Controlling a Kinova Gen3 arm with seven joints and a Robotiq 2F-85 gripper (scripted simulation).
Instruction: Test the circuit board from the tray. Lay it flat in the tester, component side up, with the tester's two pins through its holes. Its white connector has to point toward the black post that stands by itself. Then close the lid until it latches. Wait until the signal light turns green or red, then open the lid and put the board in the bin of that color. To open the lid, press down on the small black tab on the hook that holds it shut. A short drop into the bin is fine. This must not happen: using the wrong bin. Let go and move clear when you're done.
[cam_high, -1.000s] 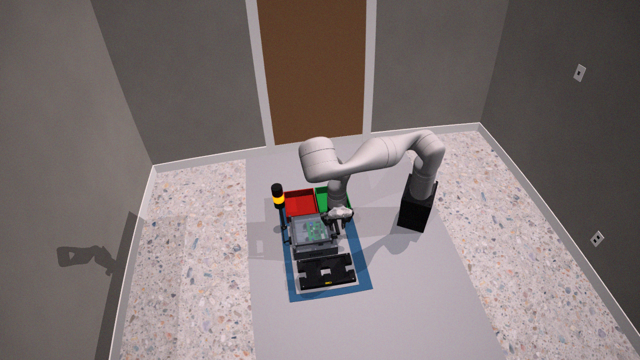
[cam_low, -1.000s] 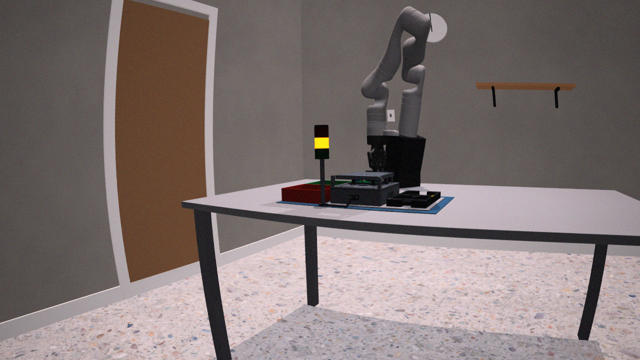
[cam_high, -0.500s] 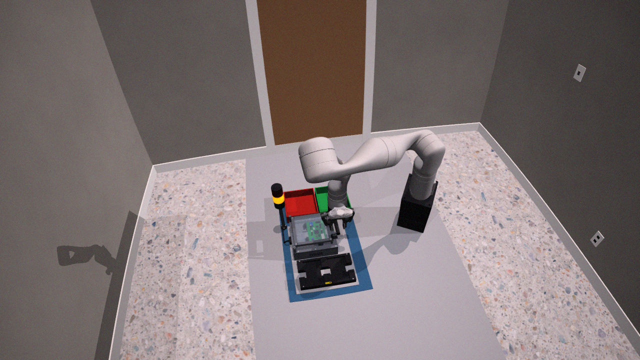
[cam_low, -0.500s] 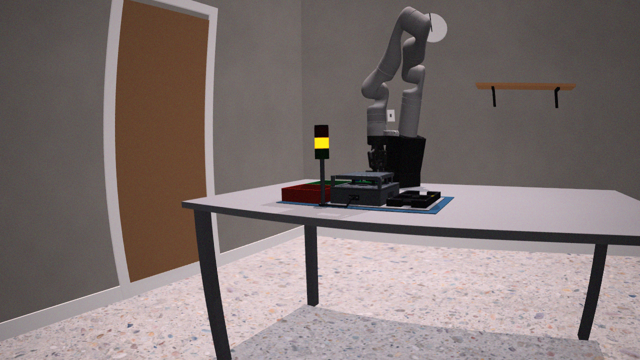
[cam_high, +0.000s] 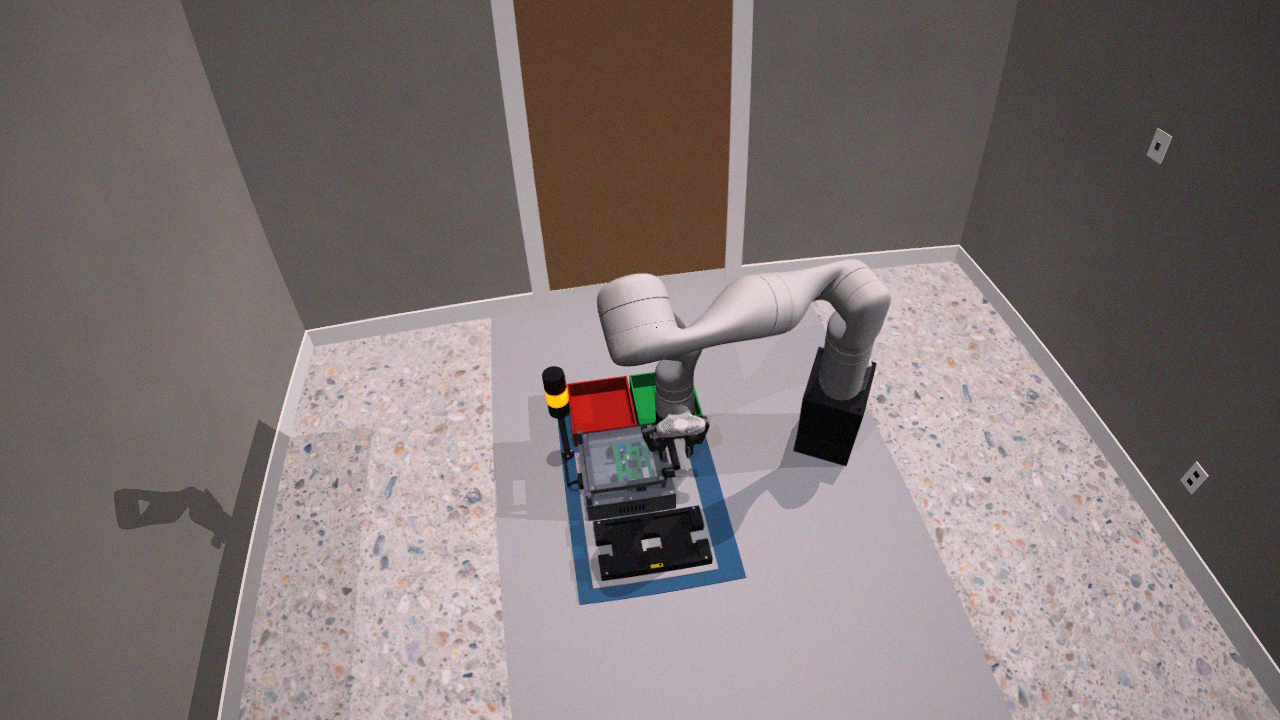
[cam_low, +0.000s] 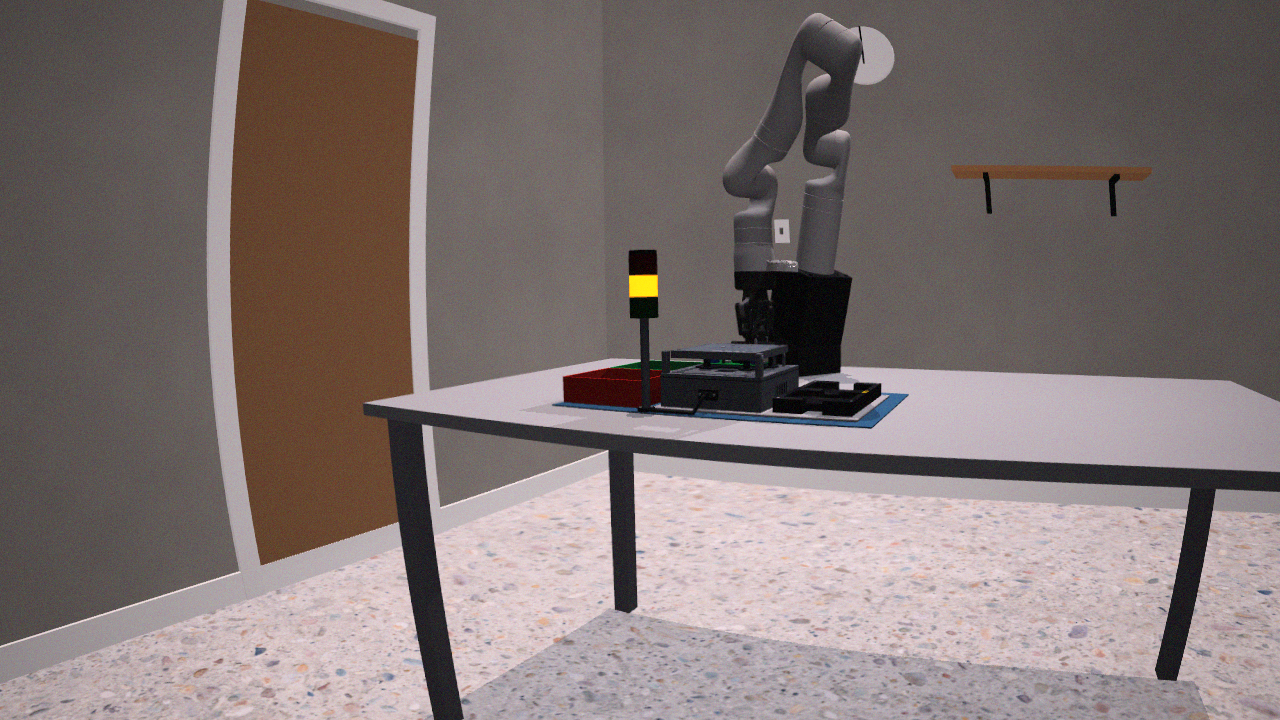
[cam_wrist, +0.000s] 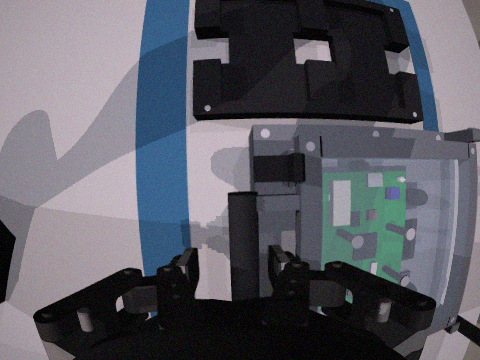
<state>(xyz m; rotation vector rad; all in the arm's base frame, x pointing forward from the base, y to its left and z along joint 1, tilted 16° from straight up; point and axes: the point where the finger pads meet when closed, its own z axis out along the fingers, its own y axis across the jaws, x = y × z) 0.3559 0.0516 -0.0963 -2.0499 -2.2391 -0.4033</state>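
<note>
Now: the latch hook 2 cm ahead of my hand and 6 cm to the left of it. The rest, counted from my hand: green circuit board: 9 cm ahead, 1 cm to the left, 1 cm below; then green bin: 1 cm ahead, 20 cm to the right, 7 cm below; then lid: 9 cm ahead, 1 cm to the left.
</note>
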